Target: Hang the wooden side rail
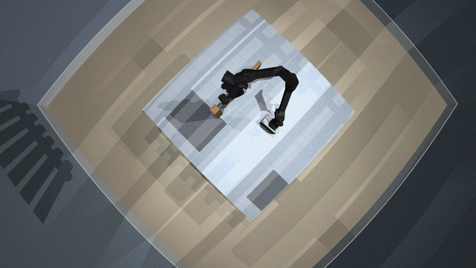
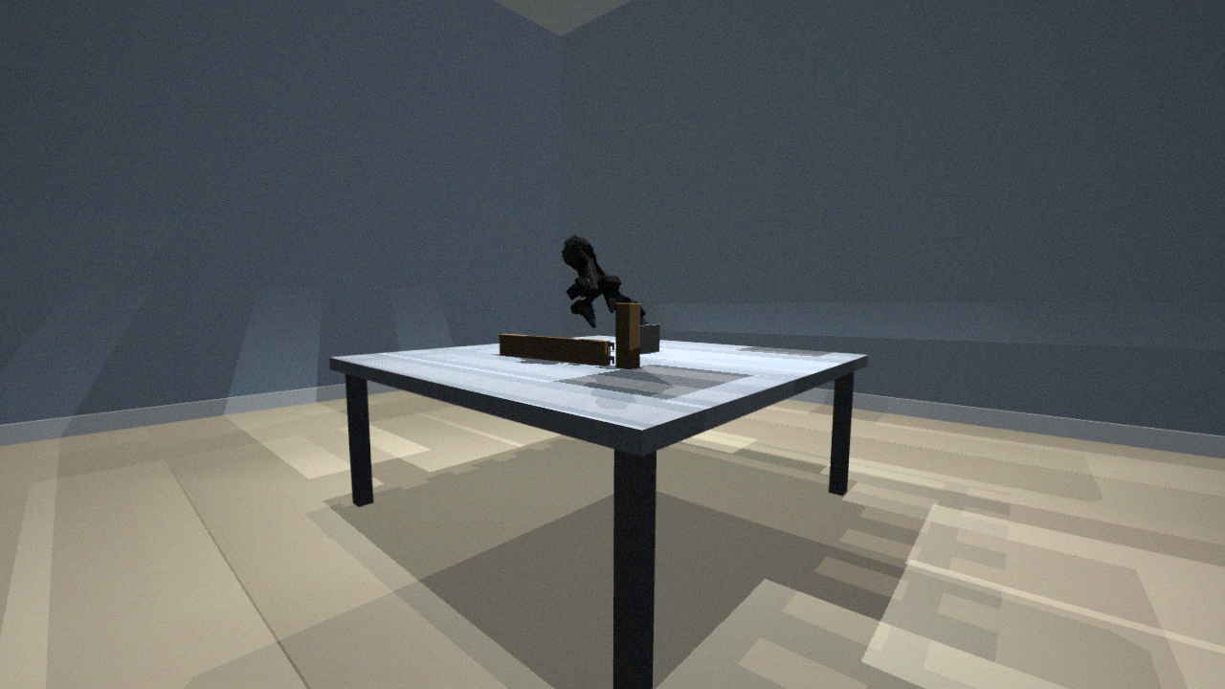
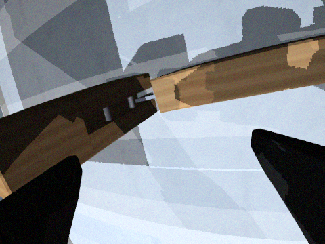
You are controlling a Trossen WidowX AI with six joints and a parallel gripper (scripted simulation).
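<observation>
Now: the headboard post 2 cm ahead of my gripper tip, 10 cm to the left of it and 4 cm below it.
</observation>
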